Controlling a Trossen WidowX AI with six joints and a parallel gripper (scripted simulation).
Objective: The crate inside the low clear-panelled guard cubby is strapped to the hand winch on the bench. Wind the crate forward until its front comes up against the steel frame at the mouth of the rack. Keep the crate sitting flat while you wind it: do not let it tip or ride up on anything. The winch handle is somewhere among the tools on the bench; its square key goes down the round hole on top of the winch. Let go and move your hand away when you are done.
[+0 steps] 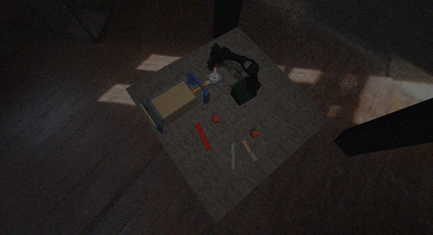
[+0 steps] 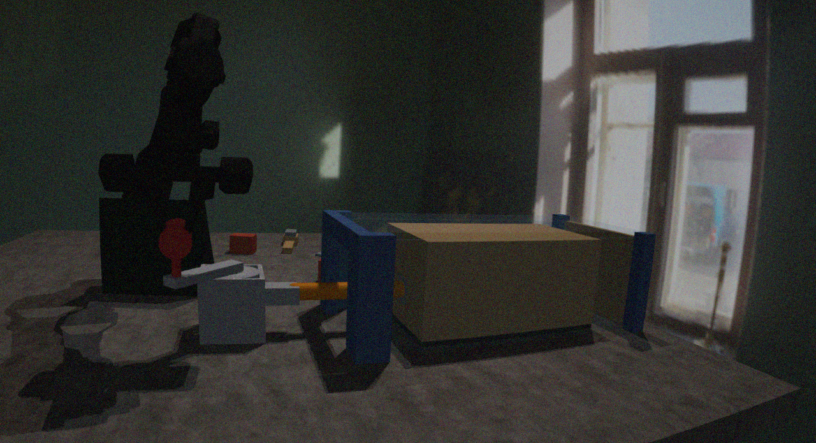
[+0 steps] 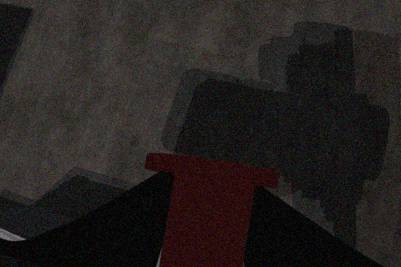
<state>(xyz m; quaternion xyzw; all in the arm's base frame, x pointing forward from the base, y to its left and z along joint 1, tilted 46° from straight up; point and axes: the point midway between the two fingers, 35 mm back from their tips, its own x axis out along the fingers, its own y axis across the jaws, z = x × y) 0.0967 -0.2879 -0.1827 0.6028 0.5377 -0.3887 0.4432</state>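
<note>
Right now the crank handle is 50 mm to the left of my gripper tip, 40 mm below it and 20 mm ahead of it. Round my gripper tip: blue frame 230 mm ahead, 90 mm to the left, 40 mm below; then grey winch 120 mm below, 90 mm to the left, 50 mm ahead; then red knob 20 mm to the left, 10 mm below.
</note>
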